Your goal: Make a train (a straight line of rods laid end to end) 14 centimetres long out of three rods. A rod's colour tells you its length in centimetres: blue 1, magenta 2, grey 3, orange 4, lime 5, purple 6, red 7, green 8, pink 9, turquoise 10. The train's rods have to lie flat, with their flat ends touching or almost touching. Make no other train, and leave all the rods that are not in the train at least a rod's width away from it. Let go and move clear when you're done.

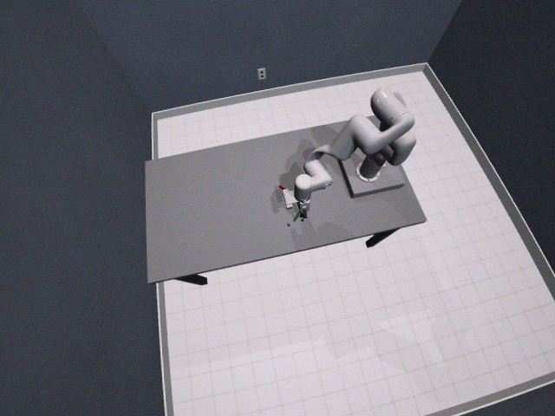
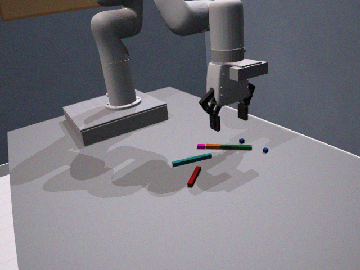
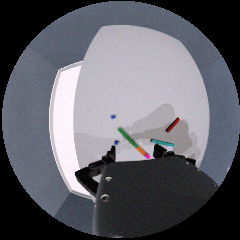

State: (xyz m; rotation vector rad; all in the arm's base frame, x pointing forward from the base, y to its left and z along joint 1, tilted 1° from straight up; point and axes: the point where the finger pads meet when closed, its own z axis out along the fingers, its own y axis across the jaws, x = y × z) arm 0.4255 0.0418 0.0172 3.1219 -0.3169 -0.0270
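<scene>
My gripper is now 20 mm short of the green rod, 10 mm to the right of it and 70 mm above it. Round my hand: turquoise rod: 30 mm behind, 110 mm to the right, 70 mm below; orange rod: 40 mm behind, 30 mm to the right, 70 mm below; magenta rod: 60 mm behind, 40 mm to the right, 70 mm below.
</scene>
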